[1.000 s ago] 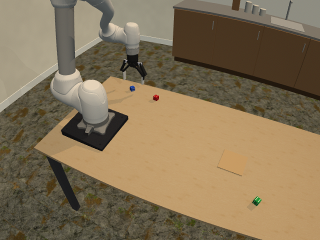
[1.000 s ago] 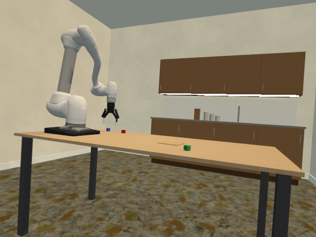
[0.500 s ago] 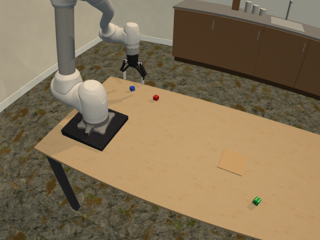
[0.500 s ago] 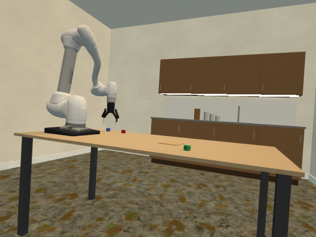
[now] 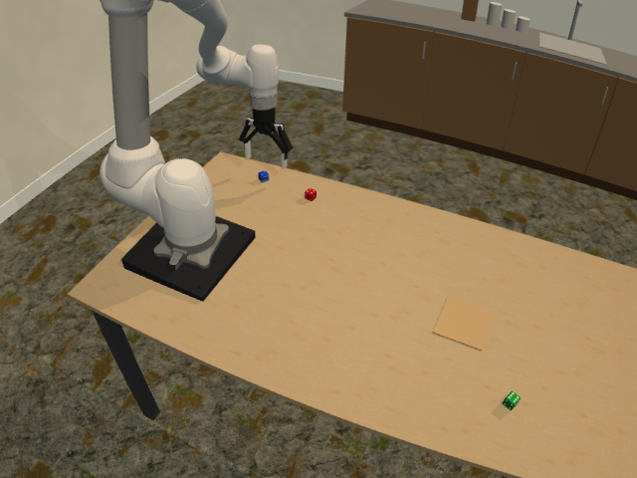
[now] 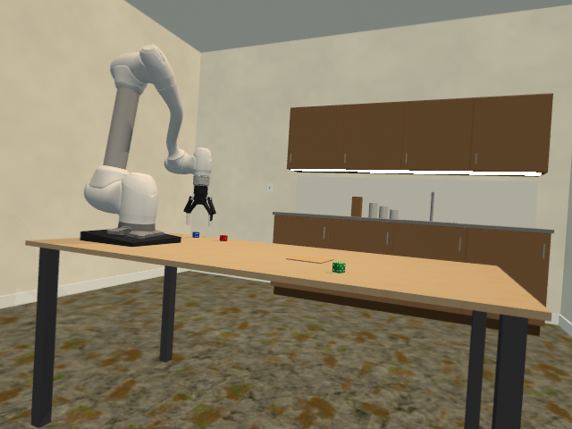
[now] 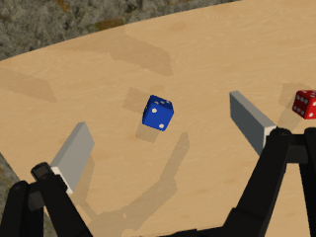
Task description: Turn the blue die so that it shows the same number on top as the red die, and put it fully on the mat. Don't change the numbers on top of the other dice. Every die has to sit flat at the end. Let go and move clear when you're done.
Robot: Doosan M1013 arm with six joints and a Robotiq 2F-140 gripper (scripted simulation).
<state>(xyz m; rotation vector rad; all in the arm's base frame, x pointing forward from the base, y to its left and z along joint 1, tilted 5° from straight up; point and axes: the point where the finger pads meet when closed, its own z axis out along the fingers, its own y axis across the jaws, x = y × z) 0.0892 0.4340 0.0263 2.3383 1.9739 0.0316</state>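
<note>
Right now my hand is 1 cm past the blue die, 2 cm to the left of it and 6 cm above it. Also, from my hand: green die 85 cm ahead, 75 cm to the right, 6 cm below; red die 19 cm ahead, 8 cm to the right, 6 cm below; mat 73 cm ahead, 52 cm to the right, 7 cm below.
</note>
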